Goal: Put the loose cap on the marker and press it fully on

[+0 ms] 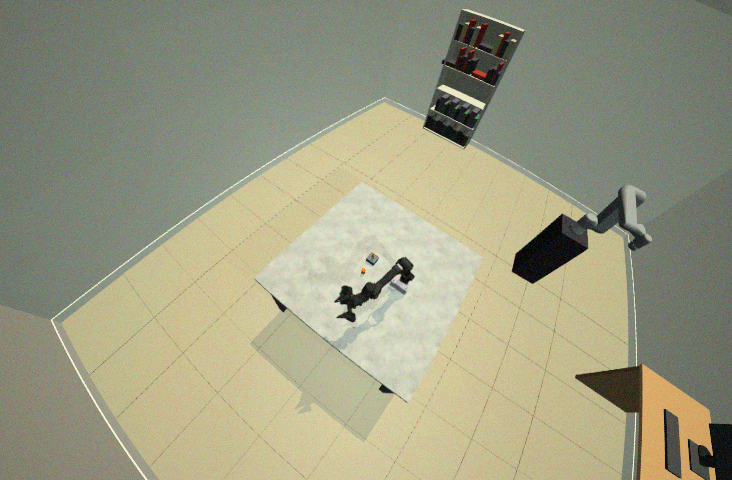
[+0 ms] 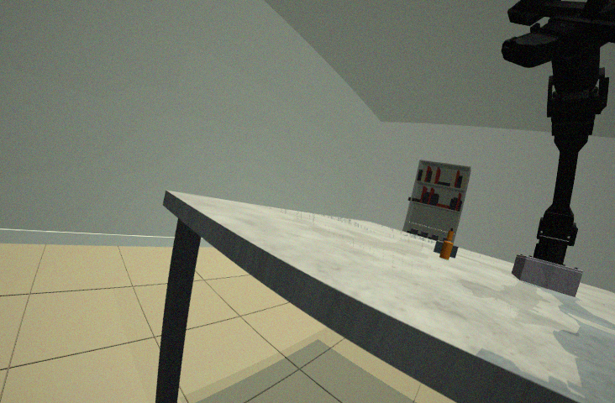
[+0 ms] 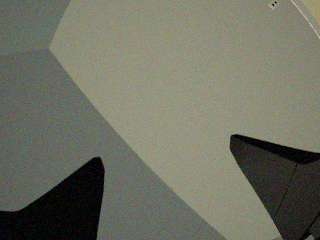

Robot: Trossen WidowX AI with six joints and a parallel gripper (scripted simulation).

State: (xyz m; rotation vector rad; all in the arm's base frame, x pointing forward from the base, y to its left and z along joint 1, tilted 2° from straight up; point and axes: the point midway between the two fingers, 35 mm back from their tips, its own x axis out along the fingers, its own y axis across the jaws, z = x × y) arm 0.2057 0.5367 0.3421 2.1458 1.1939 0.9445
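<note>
Right now the orange cap is 460 mm to the right of my gripper tip, 420 mm below it and 60 mm ahead of it. Round my gripper tip: holder block: 590 mm to the right, 420 mm below, 60 mm ahead.
</note>
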